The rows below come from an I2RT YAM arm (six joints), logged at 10 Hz.
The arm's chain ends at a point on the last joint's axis. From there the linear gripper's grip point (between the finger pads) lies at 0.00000 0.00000 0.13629 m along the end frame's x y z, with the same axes.
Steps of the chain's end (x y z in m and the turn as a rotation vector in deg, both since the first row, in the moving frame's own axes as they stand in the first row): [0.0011 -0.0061 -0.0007 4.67 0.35 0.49]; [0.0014 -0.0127 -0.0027 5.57 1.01 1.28]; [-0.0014 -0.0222 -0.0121 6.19 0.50 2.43]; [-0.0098 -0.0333 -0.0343 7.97 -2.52 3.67]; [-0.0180 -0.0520 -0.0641 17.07 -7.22 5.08]
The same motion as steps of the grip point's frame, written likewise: [0.0020 -0.0172 -0.0012 4.67 0.35 0.49]; [0.0039 -0.0259 -0.0034 5.57 1.01 1.28]; [0.0001 -0.0369 -0.0129 6.19 0.50 2.43]; [-0.0152 -0.0524 -0.0357 7.97 -2.52 3.67]; [-0.0331 -0.0926 -0.0712 17.07 -7.22 5.08]
